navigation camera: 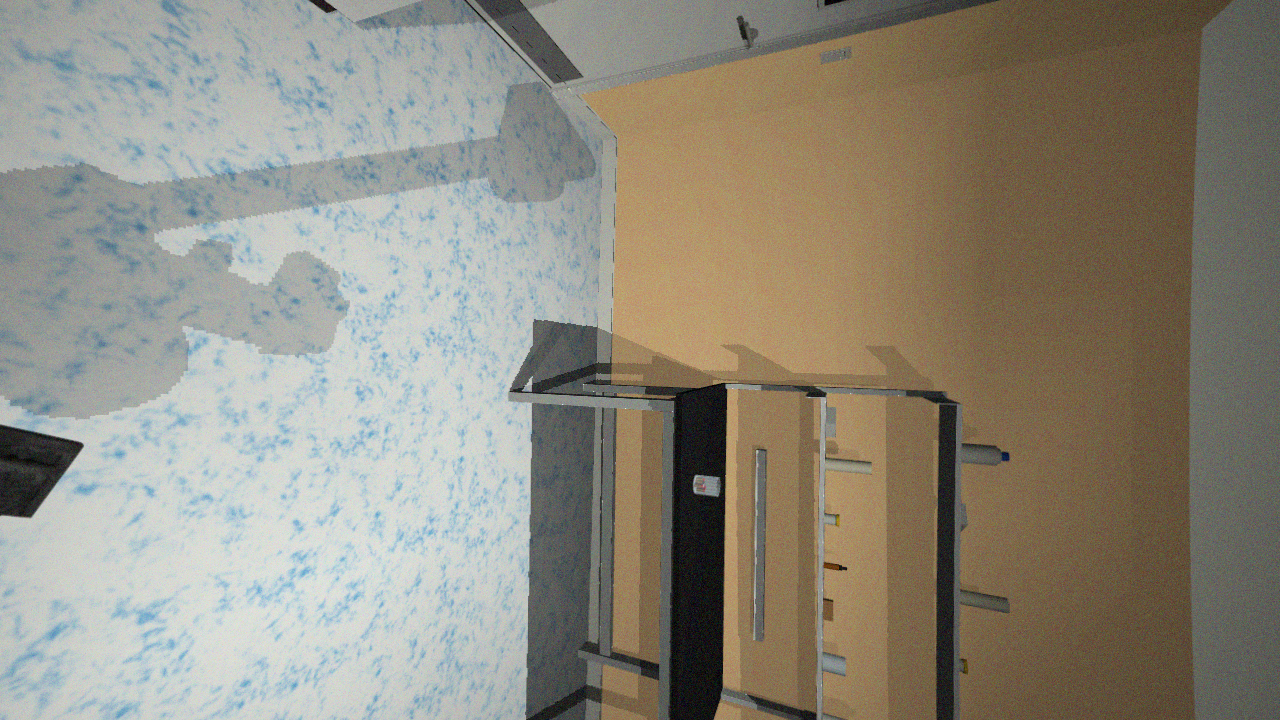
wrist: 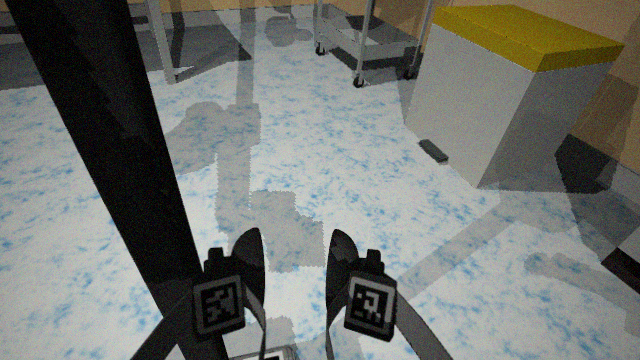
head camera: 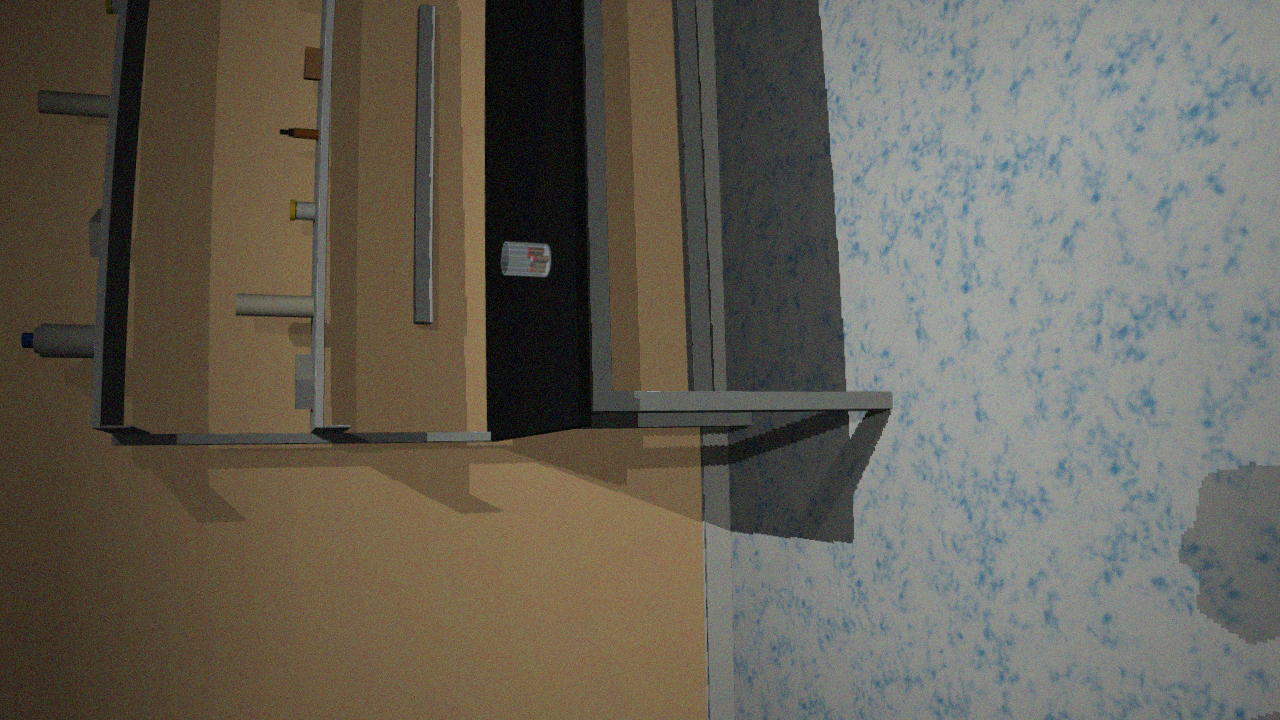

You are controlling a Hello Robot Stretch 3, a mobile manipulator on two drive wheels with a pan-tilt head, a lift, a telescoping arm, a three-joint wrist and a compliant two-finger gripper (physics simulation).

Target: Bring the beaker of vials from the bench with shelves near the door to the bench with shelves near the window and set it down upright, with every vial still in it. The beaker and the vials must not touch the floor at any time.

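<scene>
A clear beaker (head camera: 525, 258) (navigation camera: 706, 485) with small red-marked vials inside stands upright on the black top of a bench (head camera: 537, 358) (navigation camera: 696, 573) with shelves. The head and navigation pictures are turned on their sides. The beaker is near one end of the bench top, below the shelves. My gripper (wrist: 295, 256) shows in the wrist view, open and empty, with its two fingertips apart above the floor. The beaker does not show in the wrist view, and the gripper is well away from it. I cannot tell which bench is near the window.
Bottles, cylinders and small boxes stand on the bench's two shelves. A door (navigation camera: 662, 26) is beyond the bench's end in the navigation view. In the wrist view, a white bin (wrist: 470, 95) with a yellow lid and a wheeled cart (wrist: 387, 52) stand ahead, and a black post (wrist: 115, 135) is at the left.
</scene>
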